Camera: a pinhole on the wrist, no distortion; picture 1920 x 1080 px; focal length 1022.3 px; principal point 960.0 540.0 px. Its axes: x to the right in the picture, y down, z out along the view. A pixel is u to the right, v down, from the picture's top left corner.
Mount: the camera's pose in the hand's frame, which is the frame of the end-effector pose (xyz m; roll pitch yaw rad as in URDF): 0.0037 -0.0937 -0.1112 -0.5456 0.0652 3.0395
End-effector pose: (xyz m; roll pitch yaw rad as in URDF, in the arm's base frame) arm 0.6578 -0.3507 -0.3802 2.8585 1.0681 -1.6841
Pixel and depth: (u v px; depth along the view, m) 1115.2 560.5 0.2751
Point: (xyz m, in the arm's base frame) 0.8703 -0.1844 -0.4069
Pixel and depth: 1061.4 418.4 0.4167
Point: 0.8686 -0.0457 -0.4689
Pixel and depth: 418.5 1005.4 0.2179
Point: 0.9432 -0.3262 -0.5133
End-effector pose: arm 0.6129 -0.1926 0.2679 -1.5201 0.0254 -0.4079
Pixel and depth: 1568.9 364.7 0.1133
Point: 0.5414 -0.1784 0.3972
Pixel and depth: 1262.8 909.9 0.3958
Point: 0.5219 -0.0184 0.6848
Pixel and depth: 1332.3 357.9 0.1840
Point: 0.5623 -0.1157 0.4255
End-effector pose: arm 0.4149 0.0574 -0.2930 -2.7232 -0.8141 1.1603
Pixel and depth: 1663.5 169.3 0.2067
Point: 0.2466 0.0436 -0.4320
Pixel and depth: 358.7 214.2 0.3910
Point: 0.2353 0.4335 -0.2809
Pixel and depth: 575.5 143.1 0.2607
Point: 0.2744 0.2518 -0.3008
